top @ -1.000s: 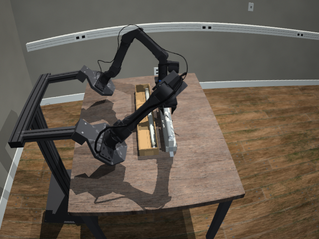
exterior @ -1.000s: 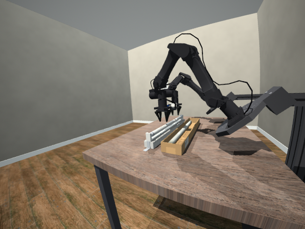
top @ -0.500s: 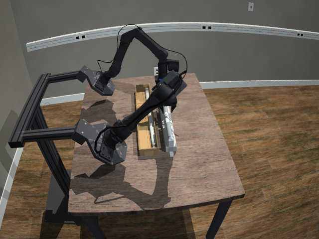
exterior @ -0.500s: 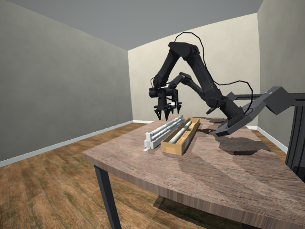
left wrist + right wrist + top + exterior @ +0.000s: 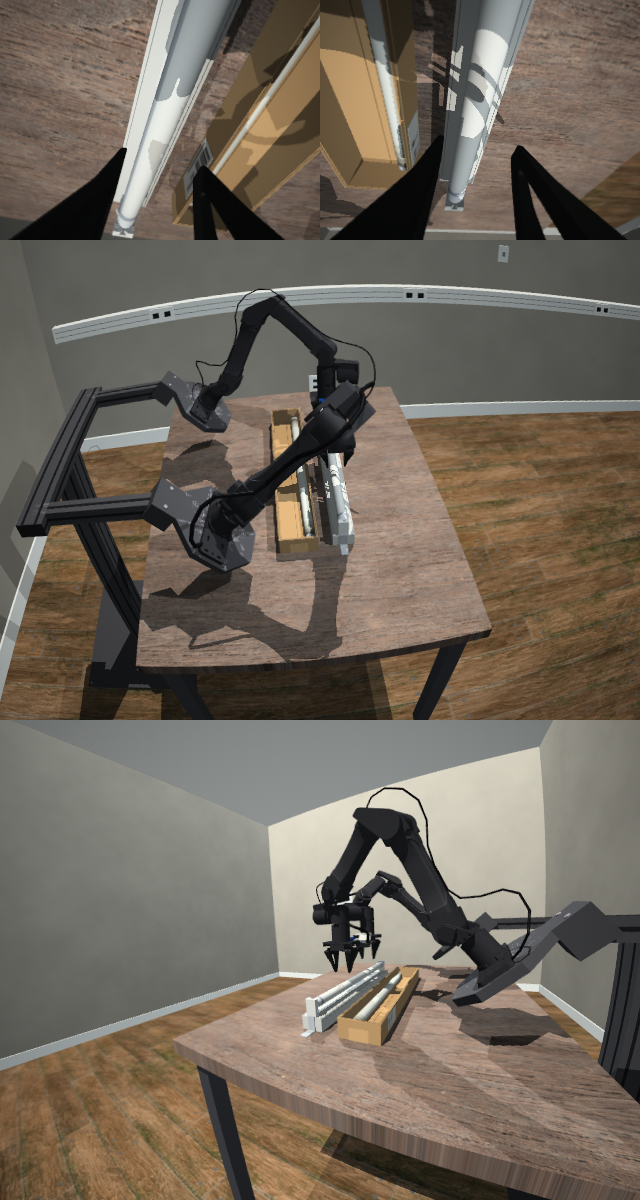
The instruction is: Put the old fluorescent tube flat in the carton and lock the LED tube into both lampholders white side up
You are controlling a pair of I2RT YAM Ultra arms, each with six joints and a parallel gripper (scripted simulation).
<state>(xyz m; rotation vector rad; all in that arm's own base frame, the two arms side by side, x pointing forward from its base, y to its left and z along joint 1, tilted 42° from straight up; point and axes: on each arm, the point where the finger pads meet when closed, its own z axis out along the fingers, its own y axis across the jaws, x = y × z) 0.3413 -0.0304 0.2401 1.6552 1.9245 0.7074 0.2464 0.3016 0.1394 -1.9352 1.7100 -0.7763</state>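
The LED tube is 12 cm to the left of my right hand, 6 cm below it and 2 cm ahead of it. The rest, counted from my right hand: old fluorescent tube 13 cm to the left, 11 cm below, 8 cm behind; then light fixture 12 cm to the left, 8 cm below, 2 cm ahead; then carton 13 cm to the left, 11 cm behind, 10 cm below.
My left hand is 120 mm to the left of the LED tube, 60 mm above it and 20 mm past it. The rest, counted from my left hand: old fluorescent tube 110 mm to the right, 110 mm below, 110 mm behind; light fixture 120 mm to the right, 70 mm below, 20 mm behind; carton 140 mm behind, 100 mm to the right, 100 mm below.
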